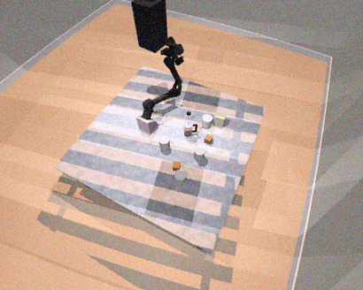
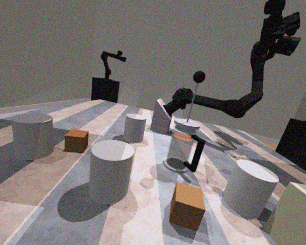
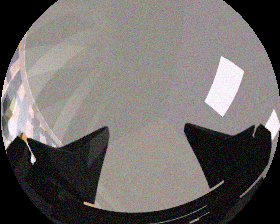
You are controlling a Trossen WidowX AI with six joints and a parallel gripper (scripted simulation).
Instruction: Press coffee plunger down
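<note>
My gripper tip is 450 mm above the coffee press, 200 mm short of it and 170 mm to the left of it.
</note>
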